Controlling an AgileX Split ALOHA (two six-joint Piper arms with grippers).
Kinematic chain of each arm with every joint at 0, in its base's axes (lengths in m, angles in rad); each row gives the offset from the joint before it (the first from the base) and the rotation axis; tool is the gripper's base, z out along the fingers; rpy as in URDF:
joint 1: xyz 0 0 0.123 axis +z
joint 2: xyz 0 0 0 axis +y
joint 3: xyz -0.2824 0 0.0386 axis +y
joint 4: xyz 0.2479 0 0.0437 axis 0.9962 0 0.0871
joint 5: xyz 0 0 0 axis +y
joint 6: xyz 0.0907 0 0.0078 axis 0.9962 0 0.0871
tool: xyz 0 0 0 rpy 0 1.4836 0
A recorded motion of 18 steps. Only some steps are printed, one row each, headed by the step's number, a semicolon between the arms.
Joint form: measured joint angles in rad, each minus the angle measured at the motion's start. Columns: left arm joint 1, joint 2, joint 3, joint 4, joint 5, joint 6; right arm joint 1, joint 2, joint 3, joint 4, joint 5, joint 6.
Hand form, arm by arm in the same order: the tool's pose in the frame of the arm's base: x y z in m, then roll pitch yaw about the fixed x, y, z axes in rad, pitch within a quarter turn. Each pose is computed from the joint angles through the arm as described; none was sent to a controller.
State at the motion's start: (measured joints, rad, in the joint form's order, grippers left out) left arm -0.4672 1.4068 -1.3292 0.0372 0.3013 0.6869; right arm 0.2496 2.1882 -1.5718 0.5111 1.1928 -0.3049
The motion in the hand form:
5: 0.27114 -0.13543 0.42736 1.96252 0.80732 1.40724; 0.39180 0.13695 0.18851 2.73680 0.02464 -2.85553
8: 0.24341 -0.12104 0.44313 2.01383 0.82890 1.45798; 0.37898 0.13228 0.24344 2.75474 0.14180 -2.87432
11: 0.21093 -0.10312 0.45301 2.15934 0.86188 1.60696; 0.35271 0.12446 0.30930 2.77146 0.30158 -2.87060
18: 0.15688 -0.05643 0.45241 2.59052 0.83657 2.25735; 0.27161 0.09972 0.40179 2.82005 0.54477 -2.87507
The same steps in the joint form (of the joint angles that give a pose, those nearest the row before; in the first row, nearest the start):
5: 0.0000 -0.0854 0.0012 0.0000 0.0599 -0.0011; 0.0000 -0.0999 -0.0305 -0.0738 0.0049 0.0964
8: 0.0000 -0.1758 0.0012 0.0000 0.1771 -0.0335; 0.0000 -0.2363 -0.0304 -0.0925 0.0121 0.1281
11: 0.0000 -0.2738 0.0012 0.0156 0.3515 -0.1216; 0.0000 -0.4081 -0.0304 -0.1081 0.0219 0.1354
18: 0.0000 -0.4249 0.0012 0.2189 0.7716 -0.5292; 0.0000 -0.7490 0.0348 -0.1606 0.0431 0.1700

